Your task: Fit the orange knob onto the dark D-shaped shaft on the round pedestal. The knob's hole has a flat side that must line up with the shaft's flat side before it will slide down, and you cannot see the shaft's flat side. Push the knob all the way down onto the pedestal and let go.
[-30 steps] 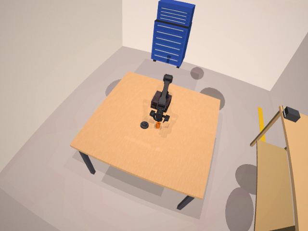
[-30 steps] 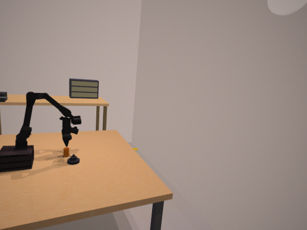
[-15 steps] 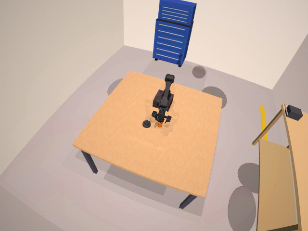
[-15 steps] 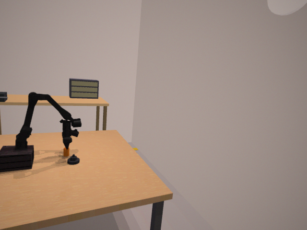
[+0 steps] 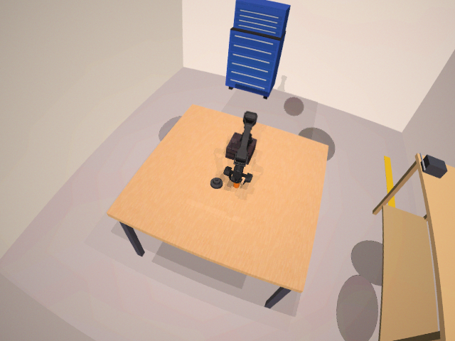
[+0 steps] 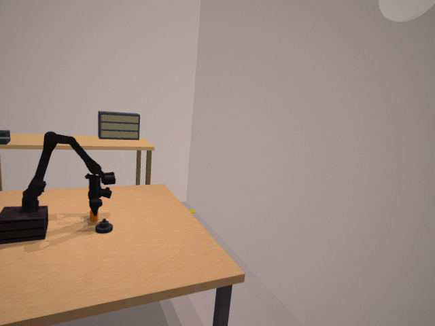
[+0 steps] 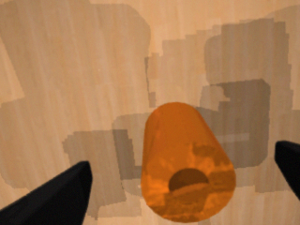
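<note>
The orange knob is 20 mm below my gripper tip. Also, from my gripper tip: dark round pedestal: 130 mm to the right, 20 mm ahead, 10 mm below.
</note>
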